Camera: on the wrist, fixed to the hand. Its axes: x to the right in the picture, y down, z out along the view.
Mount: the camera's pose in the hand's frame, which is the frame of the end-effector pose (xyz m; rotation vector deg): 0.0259 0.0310 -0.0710 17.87 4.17 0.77
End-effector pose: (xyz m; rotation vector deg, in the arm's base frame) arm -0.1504 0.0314 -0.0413 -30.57 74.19 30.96
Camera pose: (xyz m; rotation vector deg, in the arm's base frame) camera -0.2182 0.0112 -0.0822 -16.45 81.43 18.51
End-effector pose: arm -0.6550 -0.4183 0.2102 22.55 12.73 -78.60
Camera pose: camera -0.6145 -0.4089 0.1399 40.35 3.67 -79.24
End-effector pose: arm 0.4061 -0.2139 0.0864 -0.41 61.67 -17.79
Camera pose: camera 0.3635 -0.1805 0.0252 16.71 62.45 -26.74
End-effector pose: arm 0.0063 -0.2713 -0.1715 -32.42 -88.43 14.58
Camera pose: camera 0.0828 -0.2452 -0.1596 -19.23 -79.96 26.96
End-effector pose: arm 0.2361 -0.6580 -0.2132 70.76 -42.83 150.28
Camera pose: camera 0.1605 -0.6516 -0.2434 68.63 -19.69 163.72
